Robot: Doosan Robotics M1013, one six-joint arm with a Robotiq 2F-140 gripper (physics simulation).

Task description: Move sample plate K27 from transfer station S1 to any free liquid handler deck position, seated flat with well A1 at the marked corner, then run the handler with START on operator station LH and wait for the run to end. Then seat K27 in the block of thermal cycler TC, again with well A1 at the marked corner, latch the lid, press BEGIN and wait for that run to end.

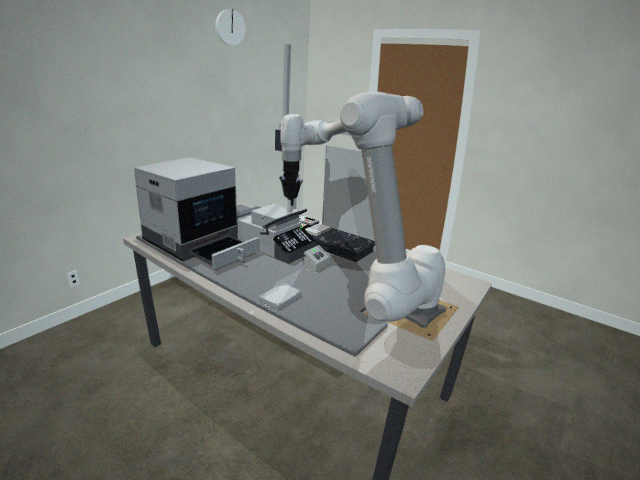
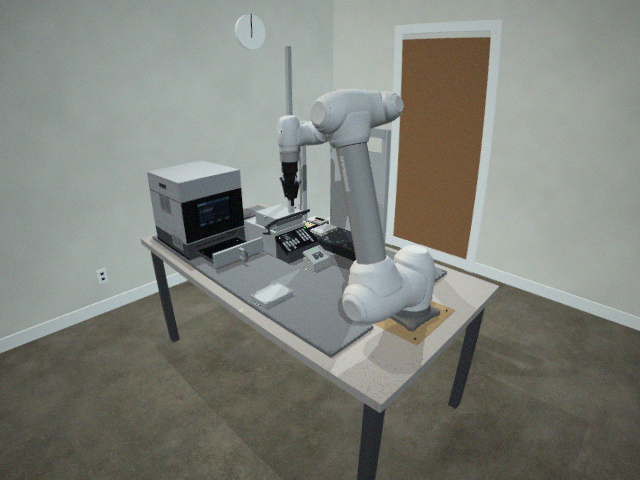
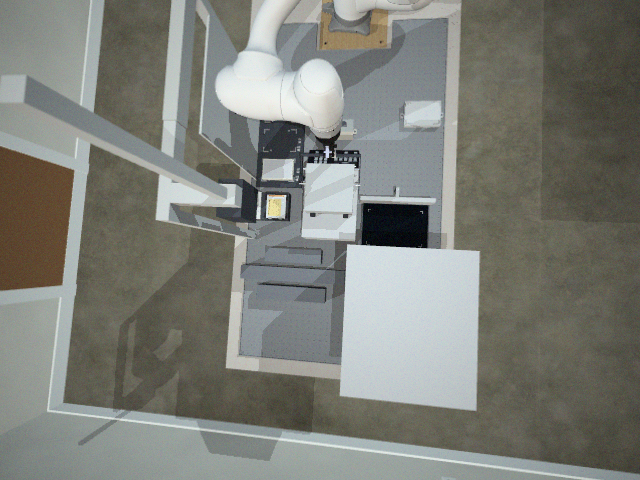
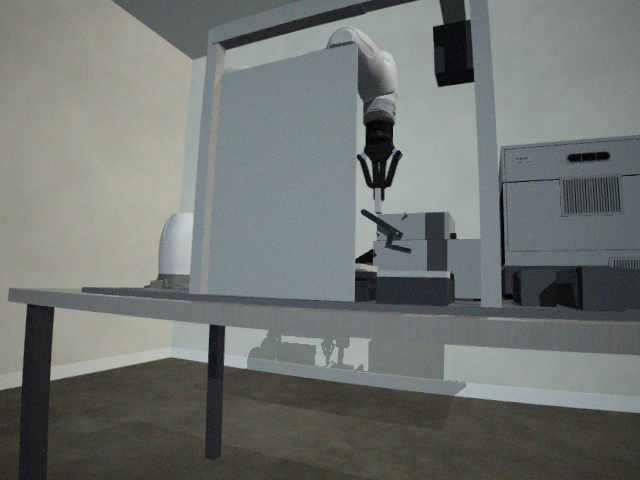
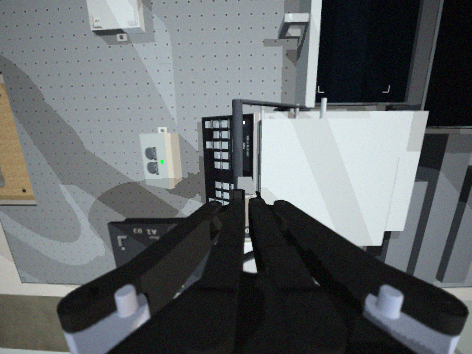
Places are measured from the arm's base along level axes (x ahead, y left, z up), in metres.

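Pixels of known places: gripper, fingertip midpoint: (image 1: pixel 290 211) (image 2: pixel 291 212) (image 4: pixel 378 213) (image 5: pixel 244 187); arm's base, origin of the base link: (image 1: pixel 417 309) (image 2: pixel 409 312) (image 3: pixel 352 14).
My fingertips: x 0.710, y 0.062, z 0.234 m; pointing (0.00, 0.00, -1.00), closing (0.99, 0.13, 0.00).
Observation:
For each thing: its middle in the pictures, then the offset to it from my fingertips. "spot": a spot on its surface instead. Level surfaces: height alone.
- cycler's white lid, surface spot: (image 5: pixel 330 175) (image 3: pixel 333 188) spot: dx +0.106, dy +0.024, dz -0.022 m
- white plate, body centre: (image 5: pixel 245 264) (image 3: pixel 277 169) (image 2: pixel 324 229) (image 1: pixel 317 229) dx +0.036, dy -0.230, dz -0.159 m
- black handler deck, its level: dz -0.167 m
- yellow-topped plate, body centre: (image 3: pixel 276 206) dx +0.184, dy -0.212, dz -0.173 m
- two-button operator box, body centre: (image 5: pixel 159 159) (image 3: pixel 339 128) (image 1: pixel 317 257) (image 2: pixel 316 257) dx -0.179, dy -0.015, dz -0.182 m
- low white block, body centre: (image 1: pixel 280 296) (image 2: pixel 271 295) (image 3: pixel 421 114) dx -0.296, dy +0.303, dz -0.211 m
- post, body centre: (image 4: pixel 486 130) (image 3: pixel 225 228) (image 2: pixel 303 177) dx +0.319, dy -0.298, dz +0.065 m
My gripper (image 1: pixel 292 203) (image 2: pixel 291 205) (image 4: pixel 378 205) (image 5: pixel 244 187) is shut and empty, pointing down just over the dark latch bar (image 1: pixel 283 221) (image 4: pixel 381 223) (image 5: pixel 237 135) at the thermal cycler's front; contact cannot be told. The cycler's white lid (image 3: pixel 330 188) (image 5: pixel 330 175) is down, and the bar stands out at a slant. A white plate (image 3: pixel 278 169) sits on the black handler deck (image 1: pixel 338 243) (image 3: pixel 280 138) (image 5: pixel 135 241). A yellow-topped plate (image 3: pixel 274 206) sits in a small dark station beside it. K27's label cannot be read. The two-button operator box (image 1: pixel 317 257) (image 5: pixel 160 160) shows a green light.
A large white instrument (image 1: pixel 186 201) (image 3: pixel 408 325) stands beyond, its black drawer (image 3: pixel 395 222) out. A low white block (image 1: pixel 280 296) (image 3: pixel 422 113) lies near the table edge. A grey panel (image 4: pixel 284 180) and post (image 4: pixel 488 180) stand beside the deck.

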